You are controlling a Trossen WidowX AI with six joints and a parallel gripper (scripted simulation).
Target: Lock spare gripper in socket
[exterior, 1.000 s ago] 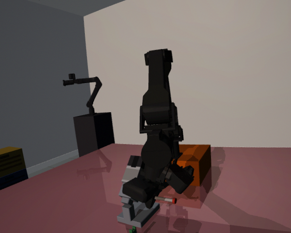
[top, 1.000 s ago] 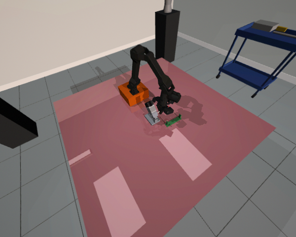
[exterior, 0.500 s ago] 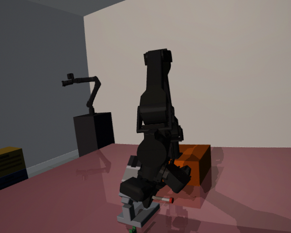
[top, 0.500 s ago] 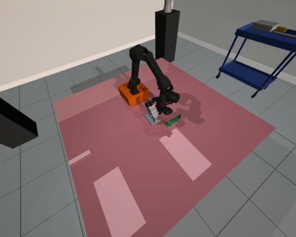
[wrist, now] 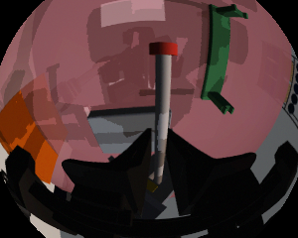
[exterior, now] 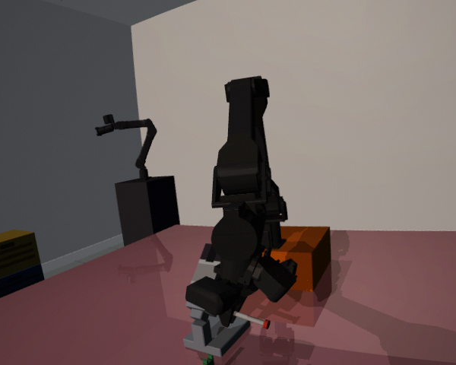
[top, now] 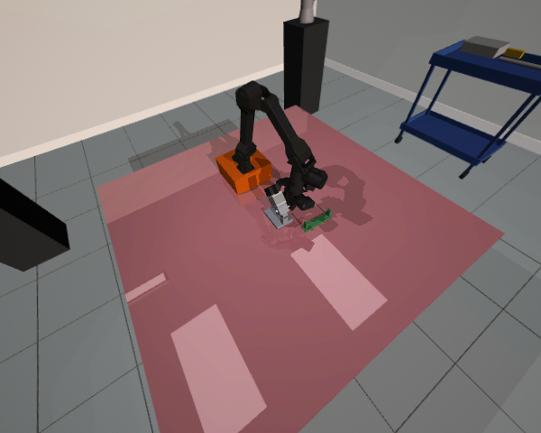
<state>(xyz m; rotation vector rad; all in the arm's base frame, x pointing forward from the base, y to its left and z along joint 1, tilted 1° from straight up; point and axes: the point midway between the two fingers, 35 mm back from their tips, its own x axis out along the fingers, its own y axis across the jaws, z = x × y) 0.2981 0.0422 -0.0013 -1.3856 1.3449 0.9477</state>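
Now: gripper tip 40 mm to the left of the grey mount and 10 mm past it. From my gripper tip the other things lie so: spare gripper 60 mm above, 40 mm to the right, 40 mm behind; green tray 90 mm ahead, 70 mm to the left, 30 mm below.
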